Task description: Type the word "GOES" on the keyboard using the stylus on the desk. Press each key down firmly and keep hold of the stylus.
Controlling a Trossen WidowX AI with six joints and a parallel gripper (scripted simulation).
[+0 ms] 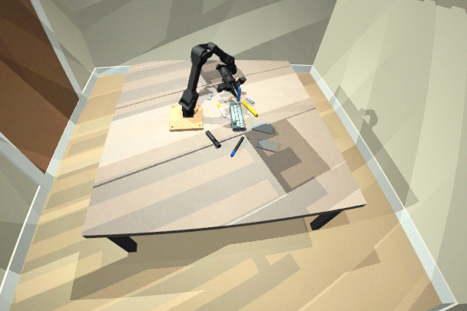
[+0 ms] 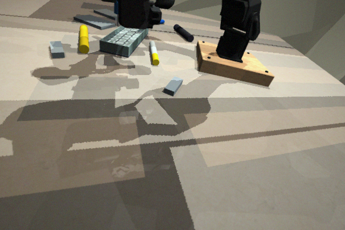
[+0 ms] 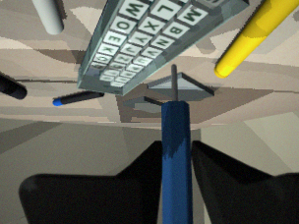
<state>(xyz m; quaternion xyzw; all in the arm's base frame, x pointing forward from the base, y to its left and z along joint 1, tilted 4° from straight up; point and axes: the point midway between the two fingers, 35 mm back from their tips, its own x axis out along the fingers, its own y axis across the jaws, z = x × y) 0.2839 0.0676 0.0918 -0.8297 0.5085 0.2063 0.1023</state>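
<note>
Now: gripper tip 10 cm above the yellow cylinder, 8 cm short of it and 1 cm to the right of it. From my gripper tip the other things lie so: white marker 10 cm below, 10 cm behind, 1 cm to the left; stylus tip 5 cm below; blue stylus 1 cm below.
</note>
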